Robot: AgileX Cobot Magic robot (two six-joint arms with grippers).
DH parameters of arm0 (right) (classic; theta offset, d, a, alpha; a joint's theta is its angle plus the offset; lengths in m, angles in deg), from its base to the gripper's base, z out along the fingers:
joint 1: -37.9 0.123 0 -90
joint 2: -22.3 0 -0.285 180
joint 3: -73.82 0 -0.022 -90
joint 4: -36.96 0.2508 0 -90
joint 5: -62.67 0 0.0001 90
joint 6: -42.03 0.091 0 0
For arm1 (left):
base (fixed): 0 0 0 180
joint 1: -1.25 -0.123 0 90
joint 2: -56.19 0 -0.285 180
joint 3: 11.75 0 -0.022 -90
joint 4: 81.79 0.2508 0 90
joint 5: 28.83 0 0.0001 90
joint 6: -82.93 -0.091 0 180
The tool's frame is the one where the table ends.
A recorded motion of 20 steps. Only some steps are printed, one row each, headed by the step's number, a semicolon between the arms.
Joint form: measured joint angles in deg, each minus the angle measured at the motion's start. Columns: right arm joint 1, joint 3, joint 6, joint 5, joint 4, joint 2; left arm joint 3, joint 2, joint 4, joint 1, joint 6, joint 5.
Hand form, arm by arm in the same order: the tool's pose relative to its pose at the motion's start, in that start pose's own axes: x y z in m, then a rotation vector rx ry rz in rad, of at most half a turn. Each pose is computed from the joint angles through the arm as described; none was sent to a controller.
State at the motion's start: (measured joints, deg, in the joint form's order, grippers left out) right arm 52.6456 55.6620 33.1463 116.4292 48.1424 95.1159; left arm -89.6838 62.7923 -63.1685 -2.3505 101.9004 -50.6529
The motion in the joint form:
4: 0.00 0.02 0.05 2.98 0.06 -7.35; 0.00 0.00 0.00 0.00 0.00 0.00
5: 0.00 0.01 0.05 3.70 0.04 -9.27; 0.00 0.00 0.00 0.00 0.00 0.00
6: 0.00 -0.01 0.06 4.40 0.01 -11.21; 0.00 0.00 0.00 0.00 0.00 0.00
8: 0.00 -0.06 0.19 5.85 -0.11 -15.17; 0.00 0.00 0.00 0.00 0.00 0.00
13: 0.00 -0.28 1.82 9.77 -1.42 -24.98; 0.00 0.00 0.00 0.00 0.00 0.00
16: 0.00 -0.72 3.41 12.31 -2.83 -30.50; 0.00 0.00 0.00 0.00 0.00 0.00
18: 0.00 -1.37 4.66 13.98 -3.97 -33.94; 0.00 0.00 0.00 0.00 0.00 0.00
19: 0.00 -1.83 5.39 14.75 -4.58 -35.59; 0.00 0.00 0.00 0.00 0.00 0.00
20: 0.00 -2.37 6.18 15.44 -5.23 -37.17; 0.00 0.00 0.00 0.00 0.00 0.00
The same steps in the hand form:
4: 0.0130 0.0071 -0.0378 -0.0035 -0.0756 -0.0191; 0.0000 0.0000 0.0000 0.0000 0.0000 0.0000
5: 0.0171 0.0088 -0.0472 -0.0036 -0.0960 -0.0247; 0.0000 0.0000 0.0000 0.0000 0.0000 0.0000
6: 0.0216 0.0106 -0.0565 -0.0034 -0.1169 -0.0303; 0.0000 0.0000 0.0000 0.0000 0.0000 0.0000
8: 0.0318 0.0140 -0.0750 -0.0021 -0.1589 -0.0402; 0.0000 0.0000 0.0000 0.0000 0.0000 0.0000
13: 0.0632 0.0204 -0.1162 0.0155 -0.2538 -0.0476; 0.0000 0.0000 0.0000 0.0000 0.0000 0.0000
16: 0.0847 0.0225 -0.1349 0.0348 -0.2955 -0.0407; 0.0000 0.0000 0.0000 0.0000 0.0000 0.0000
18: 0.0996 0.0229 -0.1436 0.0504 -0.3137 -0.0306; 0.0000 0.0000 0.0000 0.0000 0.0000 0.0000
19: 0.1070 0.0228 -0.1468 0.0586 -0.3205 -0.0229; 0.0000 0.0000 0.0000 0.0000 0.0000 0.0000
20: 0.1142 0.0226 -0.1491 0.0674 -0.3263 -0.0136; 0.0000 0.0000 0.0000 0.0000 0.0000 0.0000

